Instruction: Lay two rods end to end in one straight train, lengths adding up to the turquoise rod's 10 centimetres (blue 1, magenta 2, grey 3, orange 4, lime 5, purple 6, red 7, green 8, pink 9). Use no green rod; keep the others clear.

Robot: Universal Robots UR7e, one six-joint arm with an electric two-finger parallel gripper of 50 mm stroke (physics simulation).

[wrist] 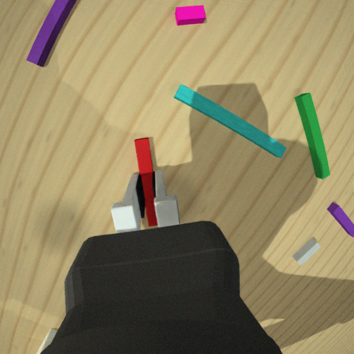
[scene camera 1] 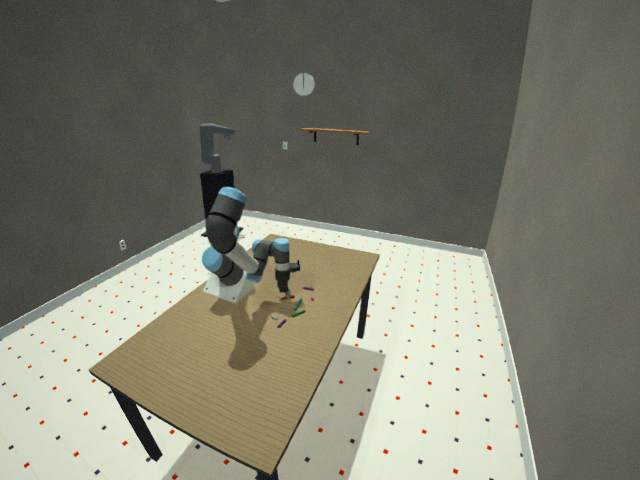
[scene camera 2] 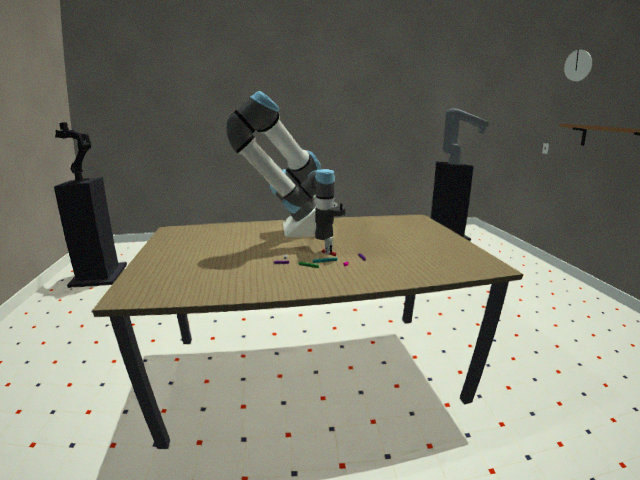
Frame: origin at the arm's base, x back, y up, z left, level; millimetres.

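Seen in the pictures: gripper, fingertip midpoint: (scene camera 1: 287, 297) (scene camera 2: 328, 252); arm's base at its link origin: (scene camera 1: 231, 272) (scene camera 2: 306, 210).
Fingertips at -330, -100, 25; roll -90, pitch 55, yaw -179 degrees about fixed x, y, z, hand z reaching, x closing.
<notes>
Offsets run from my fingertips to a thing's middle, as dx, dy, dz. Level surfaces: height alone.
My gripper (scene camera 1: 287, 296) (scene camera 2: 328, 251) (wrist: 148, 185) is shut on the red rod (wrist: 143, 154) at table height; the rod's far end sticks out beyond the fingers. The turquoise rod @(-75, +1, -35) (scene camera 1: 298, 304) (scene camera 2: 324, 260) (wrist: 230, 121) lies apart from it, slanted. A magenta rod @(-129, +1, +35) (scene camera 1: 312, 299) (scene camera 2: 345, 264) (wrist: 190, 15) lies at the top of the wrist view. A grey rod @(-7, +1, -184) (scene camera 1: 274, 317) (scene camera 2: 284, 257) (wrist: 306, 251) lies at that view's lower right. Whether the red rod touches the table cannot be told.
A green rod @(-106, +1, -109) (scene camera 1: 298, 313) (scene camera 2: 308, 264) (wrist: 313, 136) lies beside the turquoise one. One purple rod @(-75, +1, +123) (scene camera 1: 308, 288) (scene camera 2: 361, 256) (wrist: 50, 32) lies at the wrist view's upper left, another purple rod @(-58, +1, -209) (scene camera 1: 281, 323) (scene camera 2: 281, 262) (wrist: 342, 220) near the grey one. All rest on the wooden table @(dy -4) (scene camera 1: 206, 382) (scene camera 2: 413, 268).
</notes>
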